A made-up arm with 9 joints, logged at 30 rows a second.
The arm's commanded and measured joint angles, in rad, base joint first. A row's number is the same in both.
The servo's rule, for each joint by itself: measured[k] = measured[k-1] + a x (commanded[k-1-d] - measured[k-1]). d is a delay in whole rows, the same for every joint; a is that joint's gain. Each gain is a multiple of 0.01, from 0.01 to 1. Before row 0 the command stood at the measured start. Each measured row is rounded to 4 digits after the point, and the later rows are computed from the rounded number. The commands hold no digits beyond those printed.
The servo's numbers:
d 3
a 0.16 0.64 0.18 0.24 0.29 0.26 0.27 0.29 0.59
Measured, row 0: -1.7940 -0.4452 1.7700 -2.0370 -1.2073 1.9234 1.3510 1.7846 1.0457
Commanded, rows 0 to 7: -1.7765 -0.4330 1.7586 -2.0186 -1.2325 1.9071 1.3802 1.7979 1.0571; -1.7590 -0.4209 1.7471 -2.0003 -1.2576 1.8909 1.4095 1.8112 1.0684; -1.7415 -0.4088 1.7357 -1.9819 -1.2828 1.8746 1.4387 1.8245 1.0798; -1.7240 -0.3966 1.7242 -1.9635 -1.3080 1.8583 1.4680 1.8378 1.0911; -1.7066 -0.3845 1.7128 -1.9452 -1.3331 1.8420 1.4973 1.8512 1.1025; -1.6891 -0.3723 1.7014 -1.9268 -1.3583 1.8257 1.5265 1.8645 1.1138; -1.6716 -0.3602 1.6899 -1.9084 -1.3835 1.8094 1.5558 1.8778 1.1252; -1.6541 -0.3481 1.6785 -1.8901 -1.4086 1.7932 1.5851 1.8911 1.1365
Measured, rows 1 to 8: -1.7940 -0.4452 1.7700 -2.0370 -1.2073 1.9234 1.3510 1.7846 1.0457; -1.7940 -0.4452 1.7700 -2.0370 -1.2073 1.9234 1.3510 1.7846 1.0457; -1.7940 -0.4452 1.7700 -2.0370 -1.2073 1.9234 1.3510 1.7846 1.0457; -1.7912 -0.4374 1.7679 -2.0326 -1.2146 1.9192 1.3589 1.7885 1.0524; -1.7860 -0.4268 1.7642 -2.0248 -1.2271 1.9118 1.3726 1.7951 1.0618; -1.7789 -0.4153 1.7591 -2.0145 -1.2433 1.9021 1.3904 1.8036 1.0724; -1.7701 -0.4033 1.7528 -2.0023 -1.2621 1.8907 1.4114 1.8135 1.0834; -1.7599 -0.3913 1.7456 -1.9886 -1.2827 1.8780 1.4346 1.8244 1.0947
